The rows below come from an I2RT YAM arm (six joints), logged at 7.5 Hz.
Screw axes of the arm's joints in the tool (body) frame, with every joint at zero. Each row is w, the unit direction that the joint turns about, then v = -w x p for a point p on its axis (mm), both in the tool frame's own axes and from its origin. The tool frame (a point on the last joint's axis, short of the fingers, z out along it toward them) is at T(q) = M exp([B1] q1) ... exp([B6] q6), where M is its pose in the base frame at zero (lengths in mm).
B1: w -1 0 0 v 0 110.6 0
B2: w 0 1 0 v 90.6 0 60
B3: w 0 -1 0 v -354.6 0 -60
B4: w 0 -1 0 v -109.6 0 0
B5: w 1 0 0 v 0 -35.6 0
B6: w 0 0 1 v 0 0 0
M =
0 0 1 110.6
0 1 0 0
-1 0 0 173.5
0 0 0 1
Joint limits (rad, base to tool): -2.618..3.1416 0..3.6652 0..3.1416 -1.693..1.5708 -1.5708..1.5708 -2.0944..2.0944
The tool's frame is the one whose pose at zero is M.
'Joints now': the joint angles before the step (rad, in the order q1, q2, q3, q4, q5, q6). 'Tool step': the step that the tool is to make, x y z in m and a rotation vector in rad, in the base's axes. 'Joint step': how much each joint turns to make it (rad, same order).
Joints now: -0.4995, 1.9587, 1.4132, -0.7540, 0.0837, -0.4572
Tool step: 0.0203, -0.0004, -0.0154, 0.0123, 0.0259, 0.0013
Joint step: 0.0236, 0.0945, 0.0775, -0.0135, 0.0069, 0.0213
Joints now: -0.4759, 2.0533, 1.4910, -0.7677, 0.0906, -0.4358
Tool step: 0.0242, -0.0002, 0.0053, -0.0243, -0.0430, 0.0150
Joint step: 0.0258, 0.0568, 0.1034, 0.0018, 0.0053, 0.0098
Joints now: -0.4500, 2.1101, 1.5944, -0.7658, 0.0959, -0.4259
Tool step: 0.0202, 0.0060, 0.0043, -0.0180, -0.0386, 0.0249
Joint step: 0.0321, 0.0405, 0.0757, 0.0068, 0.0023, 0.0068
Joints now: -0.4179, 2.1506, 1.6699, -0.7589, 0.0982, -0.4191
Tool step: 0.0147, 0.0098, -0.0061, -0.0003, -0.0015, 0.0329
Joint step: 0.0328, 0.0430, 0.0441, 0.0004, -0.0003, 0.0000
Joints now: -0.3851, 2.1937, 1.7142, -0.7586, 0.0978, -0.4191
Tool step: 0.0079, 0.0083, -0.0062, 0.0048, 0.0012, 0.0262
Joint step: 0.0228, 0.0240, 0.0145, 0.0068, -0.0049, -0.0019
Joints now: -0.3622, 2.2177, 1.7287, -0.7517, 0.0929, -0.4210
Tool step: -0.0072, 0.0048, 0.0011, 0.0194, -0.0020, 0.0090
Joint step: 0.0027, -0.0326, -0.0480, 0.0104, -0.0199, 0.0001
